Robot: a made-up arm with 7 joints. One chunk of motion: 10 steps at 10 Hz.
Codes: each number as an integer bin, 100 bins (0 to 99) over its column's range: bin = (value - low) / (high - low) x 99, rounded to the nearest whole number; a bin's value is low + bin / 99 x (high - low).
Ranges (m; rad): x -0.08..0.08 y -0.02..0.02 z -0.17..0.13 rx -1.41..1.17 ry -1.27..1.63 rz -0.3..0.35
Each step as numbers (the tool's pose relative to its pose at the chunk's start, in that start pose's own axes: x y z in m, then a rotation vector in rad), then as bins.
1 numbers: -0.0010 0.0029 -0.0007 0.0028 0.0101 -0.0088
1 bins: 49 57 56 54 44 44
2 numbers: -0.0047 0.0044 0.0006 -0.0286 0.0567 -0.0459
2 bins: 47 60 56 53 45 39
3 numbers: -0.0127 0.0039 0.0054 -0.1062 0.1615 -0.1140
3 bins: 42 59 58 50 49 28
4 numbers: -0.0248 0.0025 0.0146 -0.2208 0.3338 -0.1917
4 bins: 34 56 61 46 55 16
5 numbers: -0.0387 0.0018 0.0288 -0.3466 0.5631 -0.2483
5 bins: 26 54 66 41 63 8
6 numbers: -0.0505 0.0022 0.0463 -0.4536 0.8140 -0.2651
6 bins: 18 55 71 37 71 5
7 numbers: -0.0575 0.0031 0.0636 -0.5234 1.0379 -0.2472
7 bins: 14 57 77 34 79 8
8 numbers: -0.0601 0.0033 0.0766 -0.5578 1.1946 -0.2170
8 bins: 12 58 81 33 84 13
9 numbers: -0.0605 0.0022 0.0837 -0.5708 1.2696 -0.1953
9 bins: 12 55 84 32 87 16
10 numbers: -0.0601 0.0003 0.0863 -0.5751 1.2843 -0.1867
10 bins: 12 50 85 32 87 17
